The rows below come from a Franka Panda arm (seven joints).
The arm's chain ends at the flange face. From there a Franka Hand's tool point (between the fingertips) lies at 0.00 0.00 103.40 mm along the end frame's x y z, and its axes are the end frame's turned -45 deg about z.
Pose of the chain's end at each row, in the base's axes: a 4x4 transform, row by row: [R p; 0 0 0 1], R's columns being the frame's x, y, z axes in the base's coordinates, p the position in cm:
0.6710 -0.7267 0.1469 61.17; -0.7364 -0.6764 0.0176 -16.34; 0.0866 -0.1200 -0.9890 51.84; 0 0 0 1
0.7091 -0.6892 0.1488 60.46; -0.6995 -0.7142 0.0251 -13.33; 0.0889 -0.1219 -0.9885 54.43; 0 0 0 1
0.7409 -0.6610 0.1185 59.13; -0.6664 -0.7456 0.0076 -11.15; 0.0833 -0.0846 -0.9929 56.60; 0 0 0 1
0.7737 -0.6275 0.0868 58.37; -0.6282 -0.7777 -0.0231 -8.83; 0.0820 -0.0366 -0.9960 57.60; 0 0 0 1
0.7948 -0.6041 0.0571 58.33; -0.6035 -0.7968 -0.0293 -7.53; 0.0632 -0.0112 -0.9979 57.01; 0 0 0 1
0.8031 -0.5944 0.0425 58.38; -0.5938 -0.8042 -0.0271 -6.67; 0.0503 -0.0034 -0.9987 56.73; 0 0 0 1
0.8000 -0.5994 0.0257 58.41; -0.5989 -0.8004 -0.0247 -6.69; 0.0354 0.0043 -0.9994 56.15; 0 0 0 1
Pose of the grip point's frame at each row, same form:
0.9883 -0.0394 0.1469 62.69; -0.0424 -0.9990 0.0176 -16.16; 0.1461 -0.0236 -0.9890 41.61; 0 0 0 1
0.9887 0.0141 0.1488 62.00; 0.0104 -0.9996 0.0251 -13.07; 0.1491 -0.0233 -0.9885 44.21; 0 0 0 1
0.9913 0.0565 0.1185 60.36; 0.0560 -0.9984 0.0076 -11.07; 0.1187 -0.0009 -0.9929 46.33; 0 0 0 1
0.9908 0.1034 0.0868 59.27; 0.1057 -0.9941 -0.0231 -9.07; 0.0839 0.0321 -0.9960 47.30; 0 0 0 1
0.9892 0.1348 0.0571 58.92; 0.1367 -0.9902 -0.0293 -7.83; 0.0526 0.0368 -0.9979 46.69; 0 0 0 1
0.9882 0.1476 0.0425 58.82; 0.1488 -0.9885 -0.0271 -6.95; 0.0380 0.0332 -0.9987 46.40; 0 0 0 1
0.9895 0.1418 0.0257 58.68; 0.1425 -0.9895 -0.0247 -6.95; 0.0220 0.0281 -0.9994 45.82; 0 0 0 1

